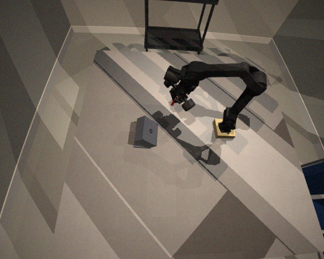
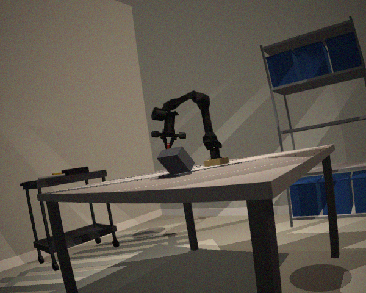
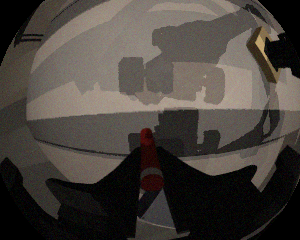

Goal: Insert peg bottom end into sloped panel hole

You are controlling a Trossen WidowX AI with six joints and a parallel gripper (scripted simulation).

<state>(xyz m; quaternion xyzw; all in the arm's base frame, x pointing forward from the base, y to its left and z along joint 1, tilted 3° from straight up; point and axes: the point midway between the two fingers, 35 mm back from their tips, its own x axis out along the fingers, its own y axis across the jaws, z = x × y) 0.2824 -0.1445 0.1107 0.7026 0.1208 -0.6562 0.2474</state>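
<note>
Right now my gripper tip is 17 cm short of the grey-blue panel block, 14 cm to the right of it and 6 cm above it. The rest, counted from my gripper tip: red peg: 2 cm above.
</note>
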